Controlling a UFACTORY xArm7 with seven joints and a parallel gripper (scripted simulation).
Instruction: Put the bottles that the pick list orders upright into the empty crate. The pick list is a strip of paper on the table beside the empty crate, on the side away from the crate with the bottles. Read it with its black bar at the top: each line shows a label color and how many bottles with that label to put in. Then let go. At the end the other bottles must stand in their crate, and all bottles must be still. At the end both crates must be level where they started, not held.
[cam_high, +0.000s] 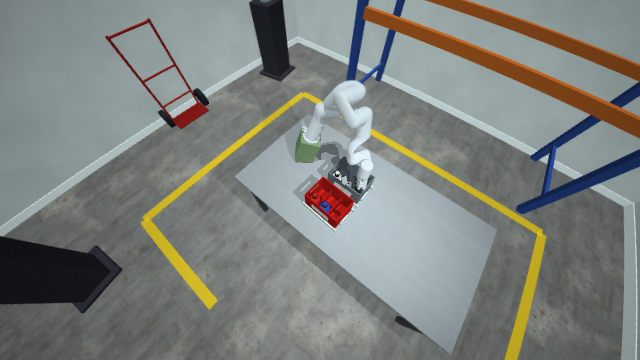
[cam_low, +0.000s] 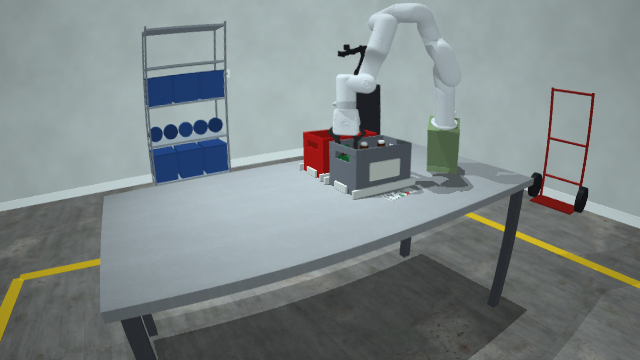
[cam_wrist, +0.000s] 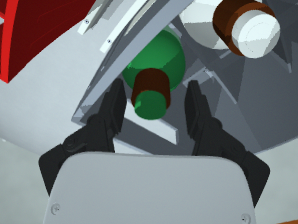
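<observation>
The red bottle is 22 cm behind my hand, 19 cm to the right of it and 7 cm below it. From my hand the other things lie so: grey crate: 8 cm behind, 7 cm below, 6 cm to the left; then green-labelled bottle: 7 cm below; then white-label bottle: 17 cm behind, 7 cm below, 3 cm to the left.
</observation>
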